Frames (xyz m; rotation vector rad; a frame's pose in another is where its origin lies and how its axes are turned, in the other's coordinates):
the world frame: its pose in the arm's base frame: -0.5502 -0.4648 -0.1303 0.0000 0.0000 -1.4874
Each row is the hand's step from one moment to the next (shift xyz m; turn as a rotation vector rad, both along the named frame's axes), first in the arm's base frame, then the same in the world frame.
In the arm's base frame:
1: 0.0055 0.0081 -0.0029 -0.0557 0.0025 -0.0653
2: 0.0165 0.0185 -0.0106 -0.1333 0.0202 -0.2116
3: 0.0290 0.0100 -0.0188 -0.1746 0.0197 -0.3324
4: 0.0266 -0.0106 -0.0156 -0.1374 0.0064 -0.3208
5: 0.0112 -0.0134 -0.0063 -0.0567 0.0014 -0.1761
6: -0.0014 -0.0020 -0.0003 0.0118 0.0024 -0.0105
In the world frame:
1: -0.0076 0.0062 -0.0029 -0.0071 -0.0553 -0.0653
2: -0.0171 0.0180 -0.0106 -0.0312 -0.1312 -0.2116
3: -0.0075 0.0297 -0.0188 -0.0342 -0.1724 -0.3324
4: 0.0128 0.0256 -0.0156 -0.0178 -0.1364 -0.3208
5: 0.0143 0.0100 -0.0063 -0.0061 -0.0564 -0.1761
6: 0.0019 -0.0016 -0.0003 -0.0014 0.0120 -0.0105

